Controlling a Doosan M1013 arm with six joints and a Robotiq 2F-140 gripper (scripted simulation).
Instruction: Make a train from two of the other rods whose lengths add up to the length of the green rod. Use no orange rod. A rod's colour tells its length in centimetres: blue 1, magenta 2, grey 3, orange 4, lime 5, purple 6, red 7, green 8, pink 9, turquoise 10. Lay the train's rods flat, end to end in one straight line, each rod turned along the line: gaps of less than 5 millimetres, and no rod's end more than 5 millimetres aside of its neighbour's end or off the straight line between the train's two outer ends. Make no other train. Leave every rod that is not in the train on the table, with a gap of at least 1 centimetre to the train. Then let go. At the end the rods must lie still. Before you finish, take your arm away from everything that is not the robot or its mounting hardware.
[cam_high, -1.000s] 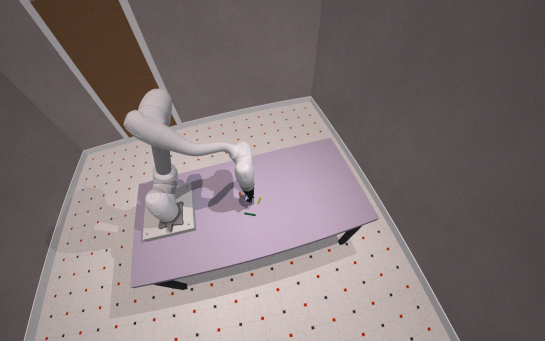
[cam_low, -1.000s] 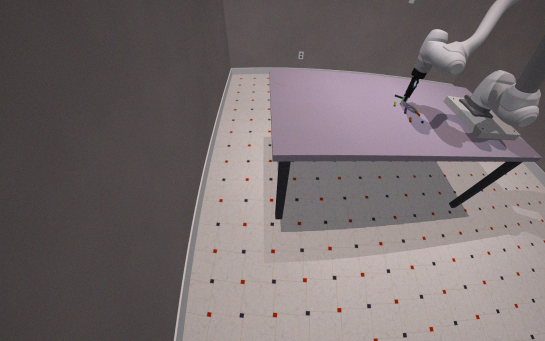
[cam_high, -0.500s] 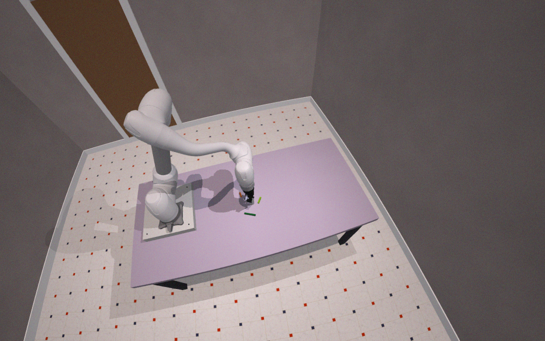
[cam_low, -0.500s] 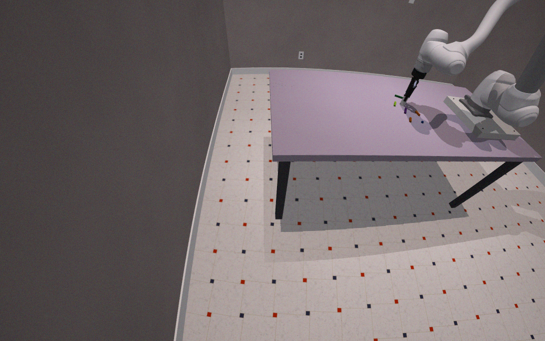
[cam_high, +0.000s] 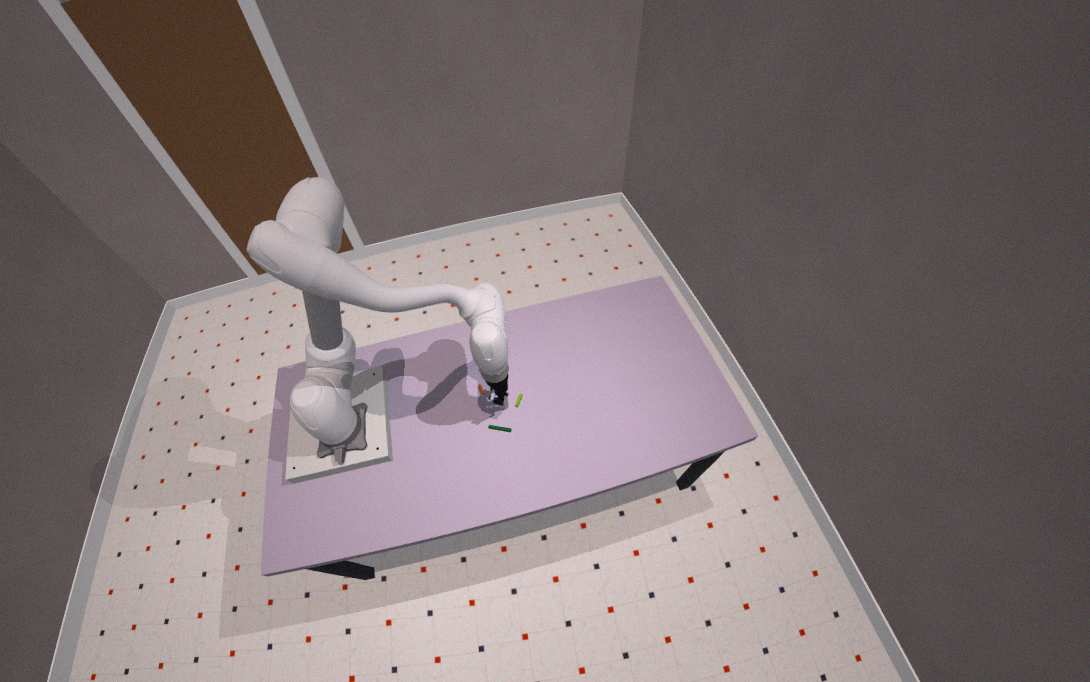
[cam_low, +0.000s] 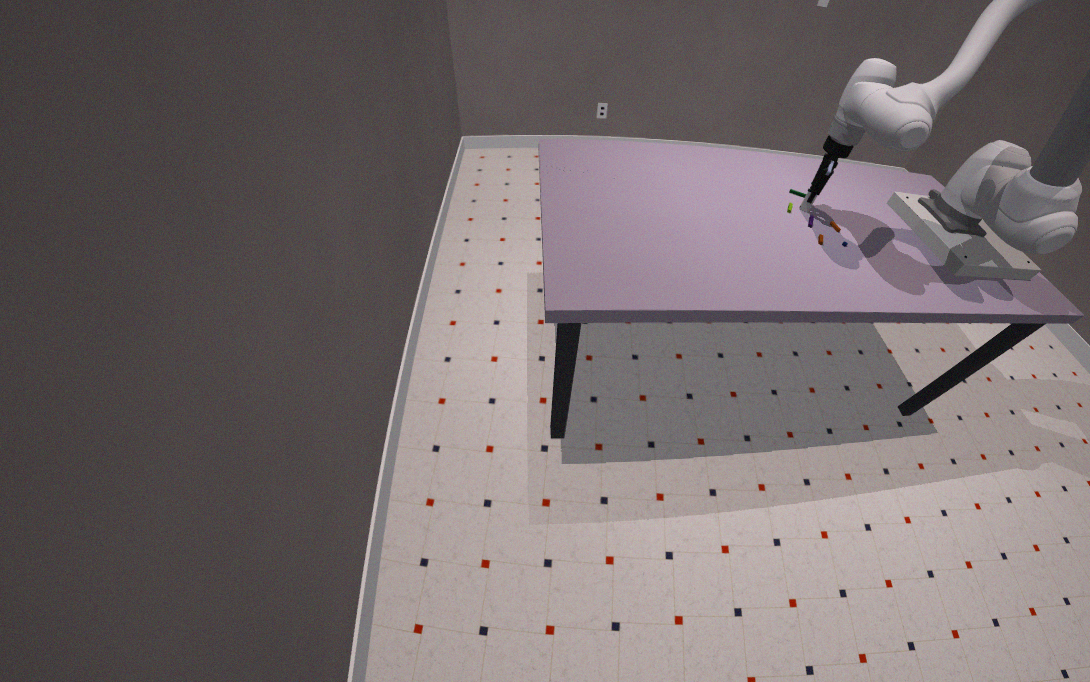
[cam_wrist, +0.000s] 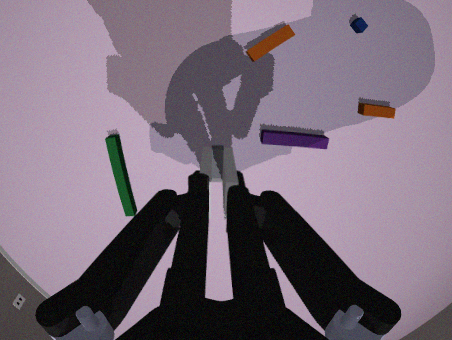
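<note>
My hand is 6 cm short of the lime rod, 3 cm above it and 1 cm to the right of it. From my hand the other things lie so: grey rod (3 cm below); purple rod (7 cm to the left, 3 cm below, 1 cm ahead); green rod (9 cm to the right, 3 cm below, 3 cm behind).
</note>
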